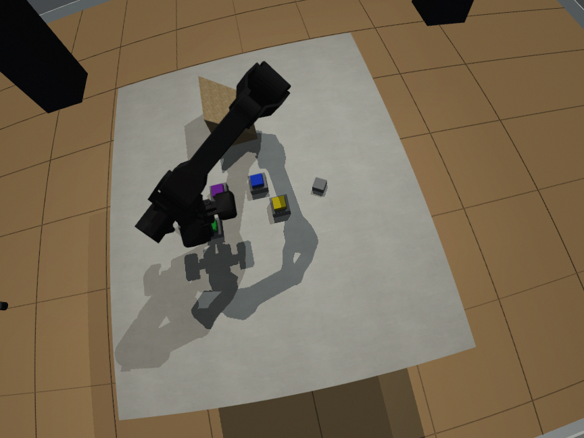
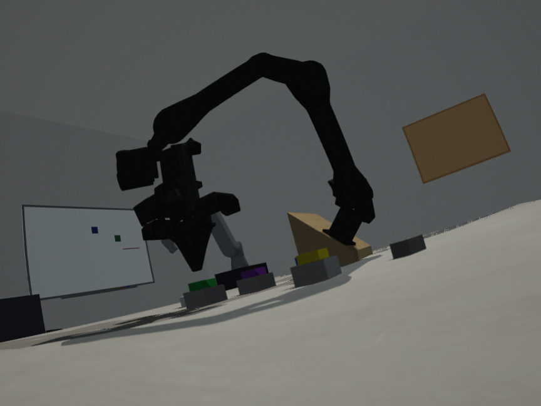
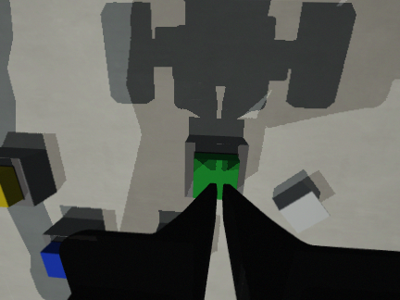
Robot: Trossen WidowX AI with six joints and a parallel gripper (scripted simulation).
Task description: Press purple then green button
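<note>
The green button is 20 mm below my gripper tip. Round my gripper tip: white block 40 mm behind, 80 mm to the right, 50 mm below; purple button 100 mm behind, 30 mm to the left, 20 mm below; blue button 110 mm behind, 140 mm to the left, 20 mm below.
</note>
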